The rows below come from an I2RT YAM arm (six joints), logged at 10 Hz.
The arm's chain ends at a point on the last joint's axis. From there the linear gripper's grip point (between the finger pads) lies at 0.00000 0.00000 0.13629 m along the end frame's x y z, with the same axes.
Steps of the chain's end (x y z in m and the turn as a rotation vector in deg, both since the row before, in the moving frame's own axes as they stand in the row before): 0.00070 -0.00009 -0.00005 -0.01 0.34 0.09; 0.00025 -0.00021 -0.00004 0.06 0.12 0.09; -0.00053 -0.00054 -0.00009 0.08 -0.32 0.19; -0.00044 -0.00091 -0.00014 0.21 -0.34 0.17; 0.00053 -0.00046 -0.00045 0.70 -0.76 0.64; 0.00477 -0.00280 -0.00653 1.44 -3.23 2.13; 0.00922 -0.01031 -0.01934 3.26 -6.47 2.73; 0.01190 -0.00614 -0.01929 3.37 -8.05 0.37
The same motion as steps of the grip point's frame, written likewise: 0.00151 -0.00007 -0.00005 -0.01 0.34 0.09; 0.00054 -0.00035 -0.00004 0.06 0.12 0.09; -0.00129 -0.00073 -0.00009 0.08 -0.32 0.19; -0.00125 -0.00141 -0.00014 0.21 -0.34 0.17; -0.00127 -0.00214 -0.00047 0.70 -0.76 0.64; -0.00284 -0.00637 -0.00679 1.44 -3.23 2.13; -0.00594 -0.01841 -0.02043 3.26 -6.47 2.73; -0.00715 -0.01419 -0.02087 3.37 -8.05 0.37
